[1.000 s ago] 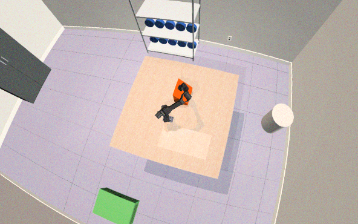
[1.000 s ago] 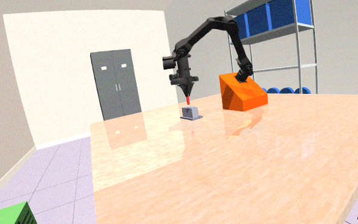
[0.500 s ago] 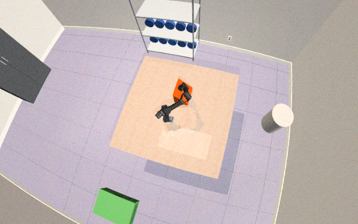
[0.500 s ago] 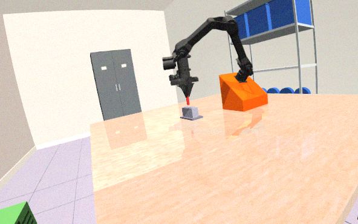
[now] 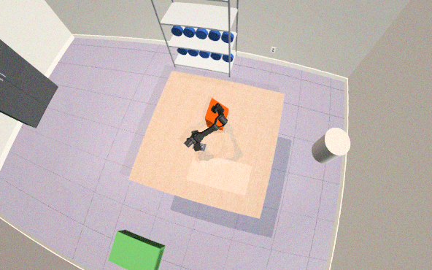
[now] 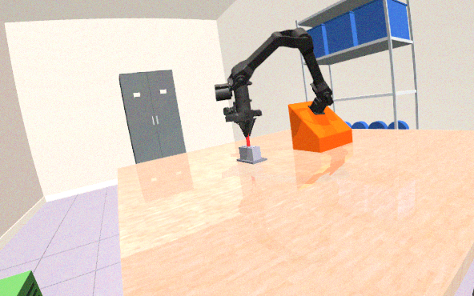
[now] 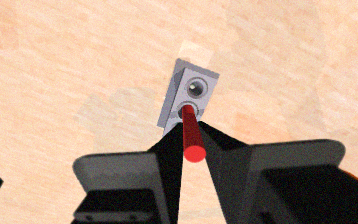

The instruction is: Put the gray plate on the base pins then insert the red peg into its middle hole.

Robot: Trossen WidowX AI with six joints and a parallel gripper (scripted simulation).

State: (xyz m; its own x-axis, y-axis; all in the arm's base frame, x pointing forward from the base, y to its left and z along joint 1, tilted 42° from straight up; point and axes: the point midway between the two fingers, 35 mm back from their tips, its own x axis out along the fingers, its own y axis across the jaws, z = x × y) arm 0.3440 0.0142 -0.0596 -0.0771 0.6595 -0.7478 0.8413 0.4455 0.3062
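My gripper tip is now right at the red peg. Also, from my gripper tip: flat gray base 9 cm below; gray plate 5 cm below.
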